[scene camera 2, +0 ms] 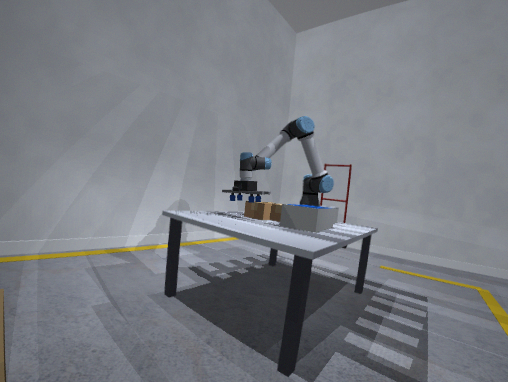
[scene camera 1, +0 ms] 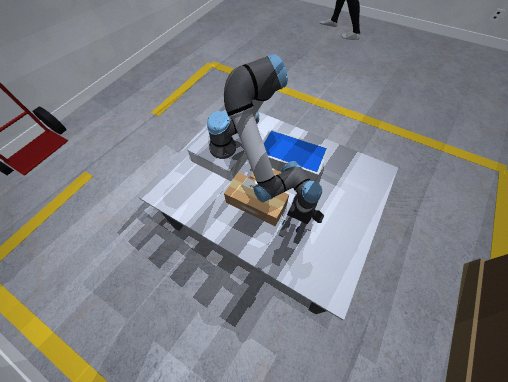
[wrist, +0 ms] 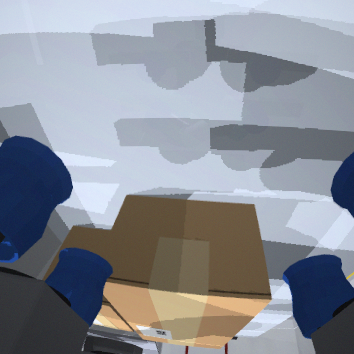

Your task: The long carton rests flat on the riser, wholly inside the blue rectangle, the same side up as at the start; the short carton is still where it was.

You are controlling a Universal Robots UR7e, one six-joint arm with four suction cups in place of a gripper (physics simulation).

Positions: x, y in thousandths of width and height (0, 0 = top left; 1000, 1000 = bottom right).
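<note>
A grey riser (scene camera 2: 609, 572) rests on the table, while the suction head (wrist: 120, 513) carries nothing.
</note>
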